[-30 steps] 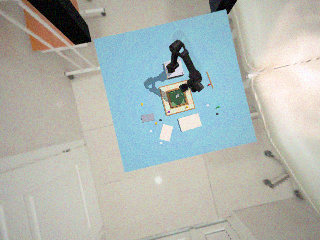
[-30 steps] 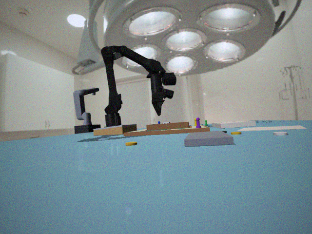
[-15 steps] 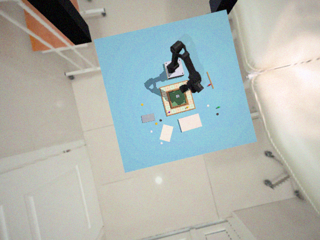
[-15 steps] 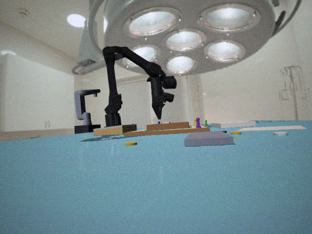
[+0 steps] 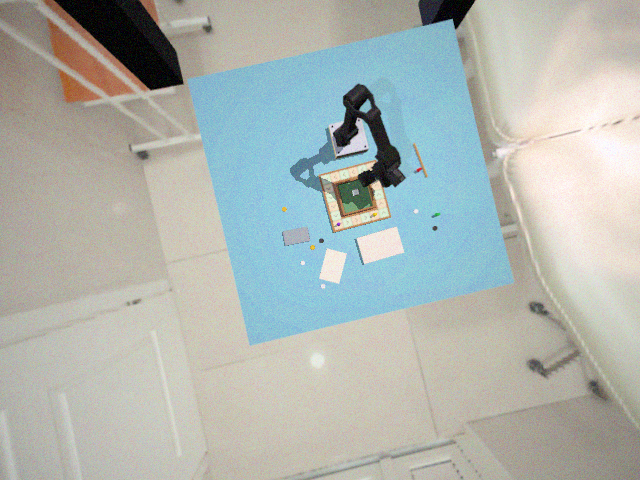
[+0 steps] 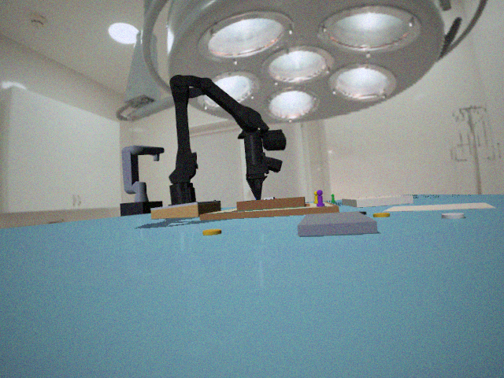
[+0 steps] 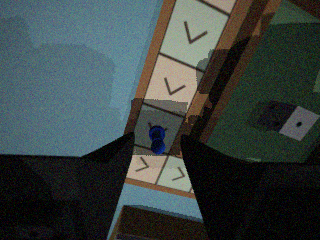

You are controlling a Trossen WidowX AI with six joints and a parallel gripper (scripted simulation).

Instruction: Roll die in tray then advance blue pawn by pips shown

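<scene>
The white die is 100 mm to the right of my gripper tip, 60 mm ahead of it and 10 mm below it. From my gripper tip the other things lie so: yellow pawn 180 mm ahead, 40 mm to the right; green tray 110 mm to the right, 70 mm ahead, 30 mm below; blue pawn right at my gripper tip.
</scene>
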